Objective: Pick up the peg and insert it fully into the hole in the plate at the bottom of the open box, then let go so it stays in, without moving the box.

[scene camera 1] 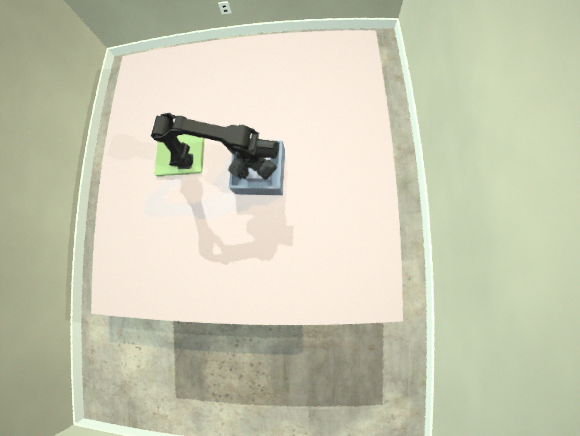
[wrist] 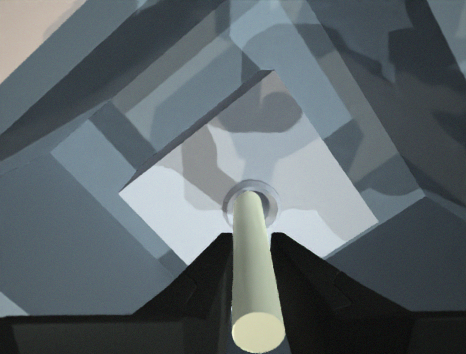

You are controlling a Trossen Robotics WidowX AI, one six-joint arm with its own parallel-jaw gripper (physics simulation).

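Pixels of known places: gripper, fingertip midpoint: (scene camera 1: 255, 164) (wrist: 251, 244); arm's base, link origin: (scene camera 1: 185, 161).
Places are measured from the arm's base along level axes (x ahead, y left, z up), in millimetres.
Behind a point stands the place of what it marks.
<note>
The pale yellow-green peg (wrist: 254, 270) @[x 317, y -53, z 91 mm] is held between the fingers of my gripper (wrist: 251, 244) @[x 318, y -51, z 72 mm] (scene camera 1: 253, 172) @[x 318, y -51, z 72 mm], which is shut on it. In the wrist view its far end overlaps the ringed hole (wrist: 267, 204) @[x 311, y -40, z 27 mm] in the white plate (wrist: 310, 170) @[x 284, y -44, z 33 mm]; a dark crescent of the hole shows to the right of that end. I cannot tell whether the tip is inside the hole or just above it. The plate lies at the bottom of the open blue box (scene camera 1: 257, 190) @[x 323, y -142, z 44 mm] (wrist: 60, 240) @[x 401, y -93, z 33 mm]. In the scene view my gripper is over the box and hides most of the plate; the peg cannot be made out there.
The box walls (wrist: 375, 290) @[x 295, y 39, z 29 mm] stand around the plate and my fingers. The arm (scene camera 1: 202, 130) @[x 217, y -51, z 384 mm] reaches over from the green base square (scene camera 1: 165, 167) @[x -91, y -23, z -1 mm], left of the box. Both rest on the pale pink surface (scene camera 1: 325, 240) @[x 575, y -316, z -25 mm]. Shadows of the arm fall across the plate and the surface.
</note>
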